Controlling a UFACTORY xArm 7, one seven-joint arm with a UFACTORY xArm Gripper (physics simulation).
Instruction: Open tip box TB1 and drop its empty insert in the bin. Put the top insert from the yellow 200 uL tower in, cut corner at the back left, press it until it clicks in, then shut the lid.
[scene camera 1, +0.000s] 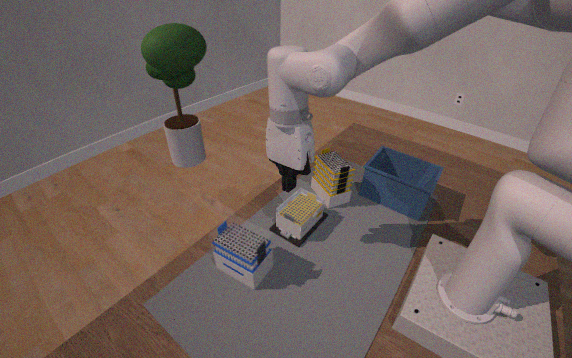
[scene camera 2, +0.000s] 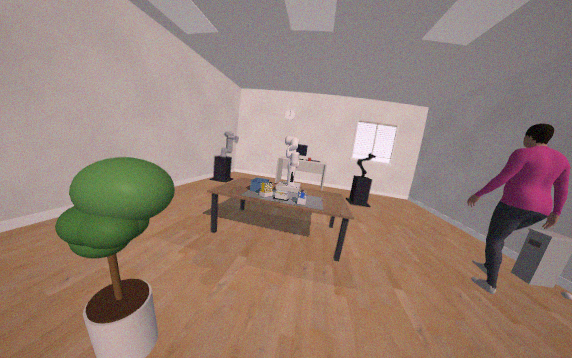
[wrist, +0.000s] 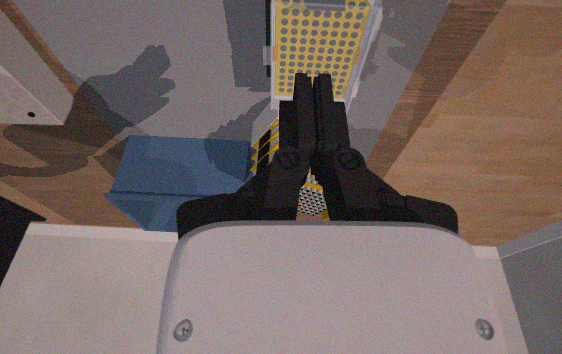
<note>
The gripper (scene camera 1: 289, 188) is shut, holding nothing. Also in view: a blue-trimmed tip tower (scene camera 1: 244, 251). Also in view: a blue bin (wrist: 156, 174), a tip box TB1 (scene camera 1: 297, 218) and a grey mat (scene camera 1: 336, 287).
The gripper is seen too in the wrist view (wrist: 308, 94). The tip box TB1 also shows in the wrist view (wrist: 338, 45). The grey mat also shows in the wrist view (wrist: 190, 76). The wrist view misses the blue-trimmed tip tower: it is out of frame.
</note>
